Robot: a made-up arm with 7 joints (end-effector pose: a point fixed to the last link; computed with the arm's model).
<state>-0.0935 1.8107 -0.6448 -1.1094 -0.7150 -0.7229 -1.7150</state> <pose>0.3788 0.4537 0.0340 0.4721 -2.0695 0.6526</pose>
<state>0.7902 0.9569 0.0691 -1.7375 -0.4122 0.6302 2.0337</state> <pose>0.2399 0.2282 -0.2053 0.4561 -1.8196 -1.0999</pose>
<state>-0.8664 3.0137 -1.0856 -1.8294 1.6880 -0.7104 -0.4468</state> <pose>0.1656 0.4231 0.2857 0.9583 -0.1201 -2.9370</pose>
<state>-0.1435 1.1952 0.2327 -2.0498 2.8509 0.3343 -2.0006</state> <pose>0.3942 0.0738 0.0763 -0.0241 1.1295 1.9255</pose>
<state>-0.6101 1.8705 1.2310 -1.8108 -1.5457 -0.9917 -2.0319</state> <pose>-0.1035 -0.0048 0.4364 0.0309 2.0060 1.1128</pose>
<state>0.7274 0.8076 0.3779 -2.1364 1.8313 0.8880 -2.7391</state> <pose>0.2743 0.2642 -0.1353 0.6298 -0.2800 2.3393</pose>
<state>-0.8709 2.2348 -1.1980 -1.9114 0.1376 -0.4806 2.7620</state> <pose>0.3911 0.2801 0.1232 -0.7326 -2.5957 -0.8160</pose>
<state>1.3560 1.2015 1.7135 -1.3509 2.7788 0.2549 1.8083</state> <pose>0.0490 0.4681 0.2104 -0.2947 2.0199 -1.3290</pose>
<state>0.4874 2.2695 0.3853 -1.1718 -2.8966 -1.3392 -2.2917</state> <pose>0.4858 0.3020 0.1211 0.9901 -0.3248 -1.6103</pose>
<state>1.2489 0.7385 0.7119 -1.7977 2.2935 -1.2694 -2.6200</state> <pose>0.0945 0.3823 -0.2387 0.2321 0.3793 -1.2883</pose>
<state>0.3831 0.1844 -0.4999 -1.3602 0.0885 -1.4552 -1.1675</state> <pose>0.2739 -0.0482 -0.4524 -0.9790 0.7746 2.3901</pose>
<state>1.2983 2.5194 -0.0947 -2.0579 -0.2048 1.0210 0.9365</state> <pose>0.0873 0.1818 -0.2514 -1.0531 0.5309 -2.3545</pose>
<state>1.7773 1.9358 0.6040 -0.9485 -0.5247 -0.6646 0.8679</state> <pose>0.1431 0.5293 -0.0162 -1.6828 -0.0649 -1.9875</pose>
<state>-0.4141 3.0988 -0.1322 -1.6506 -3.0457 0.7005 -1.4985</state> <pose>0.3015 0.1319 0.3845 0.6101 0.3210 2.9881</pose>
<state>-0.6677 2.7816 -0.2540 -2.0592 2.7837 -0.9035 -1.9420</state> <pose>0.3908 0.1422 0.2276 1.4842 0.3608 -2.7165</pose>
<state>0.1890 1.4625 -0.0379 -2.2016 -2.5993 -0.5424 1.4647</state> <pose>0.3314 0.0211 -0.0512 0.4690 -1.4218 2.3612</pose>
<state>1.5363 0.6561 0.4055 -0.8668 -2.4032 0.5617 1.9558</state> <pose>-0.3681 0.2741 -0.1646 -0.9532 0.3363 -1.6137</pose>
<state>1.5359 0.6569 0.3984 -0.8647 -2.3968 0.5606 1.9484</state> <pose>-0.3686 0.2729 -0.1651 -0.9610 0.3367 -1.6099</pose>
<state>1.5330 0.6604 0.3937 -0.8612 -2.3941 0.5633 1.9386</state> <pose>-0.3687 0.2733 -0.1655 -0.9687 0.3450 -1.6125</pose>
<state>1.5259 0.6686 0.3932 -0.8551 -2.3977 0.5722 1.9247</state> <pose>-0.3679 0.2766 -0.1656 -0.9762 0.3670 -1.6252</pose>
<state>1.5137 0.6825 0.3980 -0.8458 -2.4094 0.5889 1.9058</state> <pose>-0.3659 0.2836 -0.1653 -0.9829 0.4066 -1.6500</pose>
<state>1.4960 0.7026 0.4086 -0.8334 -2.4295 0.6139 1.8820</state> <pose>-0.3624 0.2945 -0.1645 -0.9869 0.4651 -1.6871</pose>
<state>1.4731 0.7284 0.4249 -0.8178 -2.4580 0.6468 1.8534</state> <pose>-0.3573 0.3090 -0.1630 -0.9872 0.5429 -1.7341</pose>
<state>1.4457 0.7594 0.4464 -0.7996 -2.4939 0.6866 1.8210</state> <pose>-0.3503 0.3269 -0.1606 -0.9816 0.6385 -1.7877</pose>
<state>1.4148 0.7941 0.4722 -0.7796 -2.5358 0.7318 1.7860</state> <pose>-0.3415 0.3472 -0.1573 -0.9685 0.7487 -1.8438</pose>
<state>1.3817 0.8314 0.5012 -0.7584 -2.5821 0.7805 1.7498</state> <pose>-0.3310 0.3689 -0.1528 -0.9475 0.8695 -1.8981</pose>
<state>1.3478 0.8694 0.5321 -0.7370 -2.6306 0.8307 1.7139</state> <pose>-0.3193 0.3909 -0.1473 -0.9186 0.9953 -1.9468</pose>
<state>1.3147 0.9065 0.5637 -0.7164 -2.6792 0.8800 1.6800</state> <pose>-0.3069 0.4120 -0.1409 -0.8832 1.1199 -1.9872</pose>
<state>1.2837 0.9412 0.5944 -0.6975 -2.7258 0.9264 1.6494</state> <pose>-0.2944 0.4313 -0.1341 -0.8440 1.2373 -2.0185</pose>
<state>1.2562 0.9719 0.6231 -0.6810 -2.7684 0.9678 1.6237</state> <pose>-0.2828 0.4481 -0.1272 -0.8041 1.3415 -2.0408</pose>
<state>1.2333 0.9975 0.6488 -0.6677 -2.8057 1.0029 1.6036</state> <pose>-0.2727 0.4618 -0.1208 -0.7667 1.4286 -2.0561</pose>
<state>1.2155 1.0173 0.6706 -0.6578 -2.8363 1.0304 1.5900</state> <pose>-0.2644 0.4724 -0.1153 -0.7346 1.4953 -2.0661</pose>
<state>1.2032 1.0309 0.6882 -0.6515 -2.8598 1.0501 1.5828</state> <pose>-0.2585 0.4799 -0.1110 -0.7096 1.5410 -2.0730</pose>
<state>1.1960 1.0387 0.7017 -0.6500 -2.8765 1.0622 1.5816</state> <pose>-0.2542 0.4847 -0.1082 -0.6909 1.5673 -2.0794</pose>
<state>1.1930 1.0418 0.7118 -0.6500 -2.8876 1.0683 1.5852</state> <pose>-0.2521 0.4872 -0.1064 -0.6798 1.5775 -2.0841</pose>
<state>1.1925 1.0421 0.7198 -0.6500 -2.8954 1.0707 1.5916</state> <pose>-0.2516 0.4882 -0.1051 -0.6742 1.5778 -2.0870</pose>
